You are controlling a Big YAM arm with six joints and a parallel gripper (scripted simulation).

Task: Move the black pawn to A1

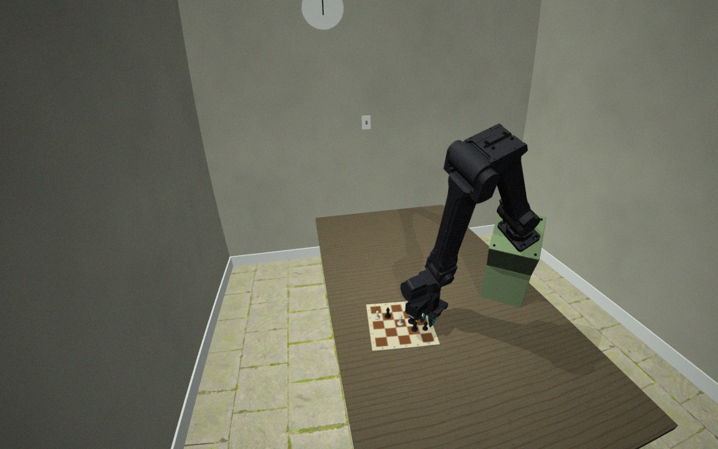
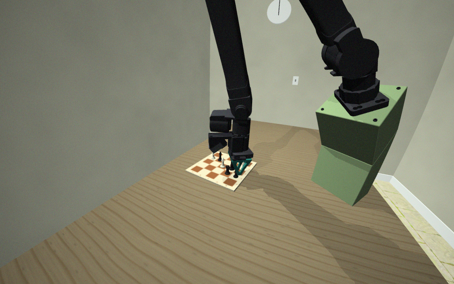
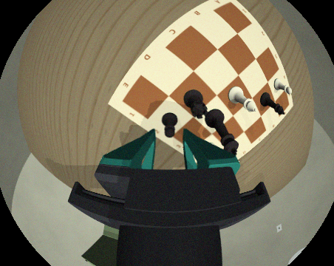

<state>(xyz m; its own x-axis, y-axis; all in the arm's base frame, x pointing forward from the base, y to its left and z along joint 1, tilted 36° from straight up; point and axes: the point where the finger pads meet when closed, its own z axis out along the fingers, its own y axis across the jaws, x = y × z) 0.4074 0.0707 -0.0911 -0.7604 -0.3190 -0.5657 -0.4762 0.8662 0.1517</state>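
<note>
Now: the black pawn 1 cm ahead of my hand and 1 cm below it. Round my hand: chessboard 8 cm ahead, 5 cm to the right, 3 cm below; then white chess piece 8 cm ahead, 4 cm to the right.
</note>
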